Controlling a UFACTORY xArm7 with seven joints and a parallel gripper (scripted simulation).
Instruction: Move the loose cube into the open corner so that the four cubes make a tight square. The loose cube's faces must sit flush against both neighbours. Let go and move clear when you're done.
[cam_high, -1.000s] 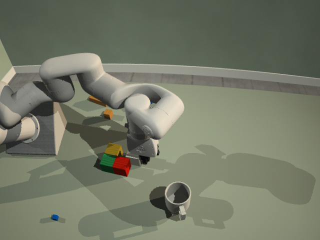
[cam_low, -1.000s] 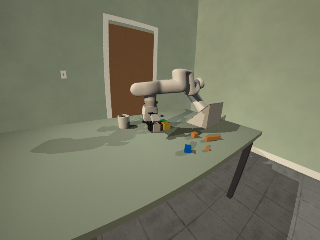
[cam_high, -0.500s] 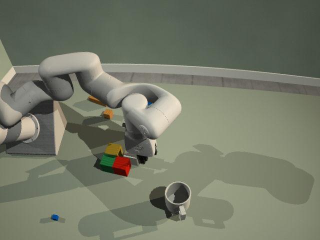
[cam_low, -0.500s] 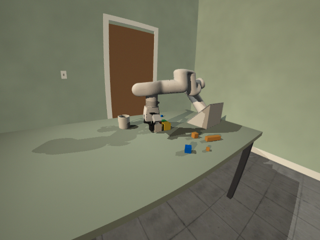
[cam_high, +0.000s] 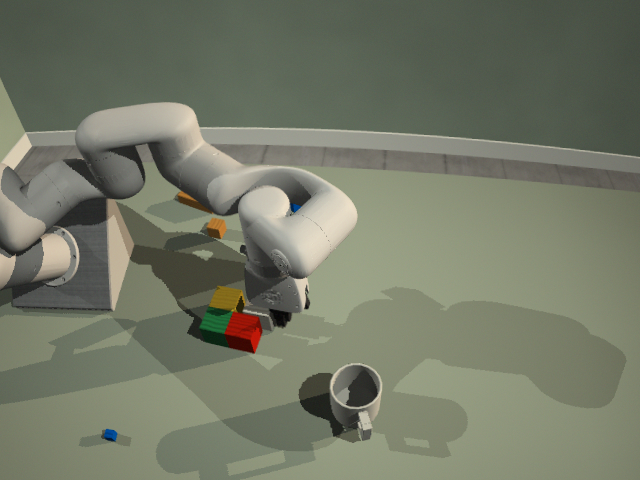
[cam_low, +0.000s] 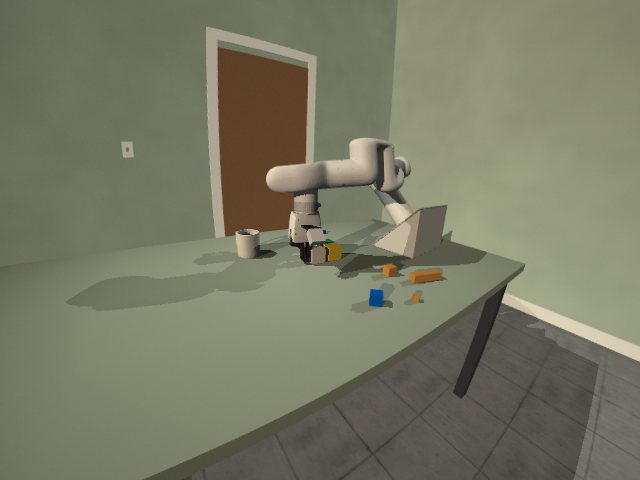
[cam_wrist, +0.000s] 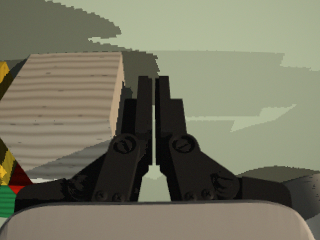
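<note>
Now: hand 7 cm past the red cube and 4 cm to the left of it. From my hand the other things lie so: long orange block (32 cm to the left, 23 cm behind, 1 cm below); yellow cube (11 cm behind, 2 cm to the left); beige cube (4 cm behind, 1 cm to the left).
</note>
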